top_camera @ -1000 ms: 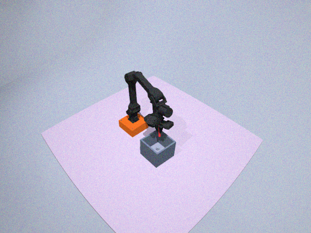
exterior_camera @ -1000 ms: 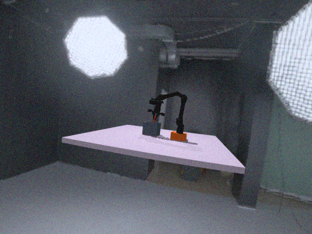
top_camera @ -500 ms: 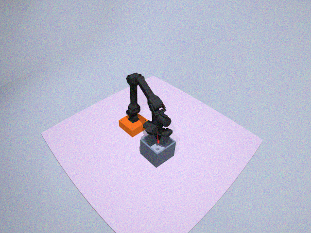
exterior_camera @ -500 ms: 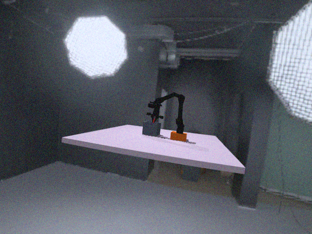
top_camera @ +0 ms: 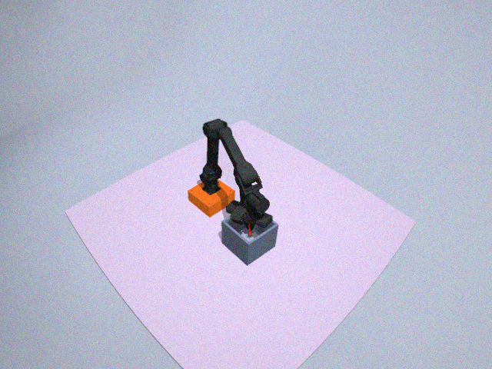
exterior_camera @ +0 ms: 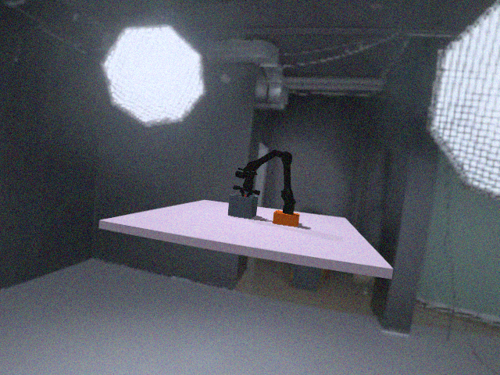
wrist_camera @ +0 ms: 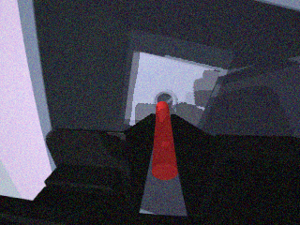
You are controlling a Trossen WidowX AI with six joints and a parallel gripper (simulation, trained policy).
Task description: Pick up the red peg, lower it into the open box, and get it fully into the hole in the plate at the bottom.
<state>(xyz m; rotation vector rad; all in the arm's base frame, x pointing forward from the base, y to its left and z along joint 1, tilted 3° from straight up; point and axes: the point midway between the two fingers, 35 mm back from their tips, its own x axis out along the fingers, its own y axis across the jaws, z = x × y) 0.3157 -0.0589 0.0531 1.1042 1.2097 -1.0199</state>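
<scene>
My gripper tip is 1 cm below the red peg. The rest, counted from my gripper tip: light plate 5 cm below.
</scene>
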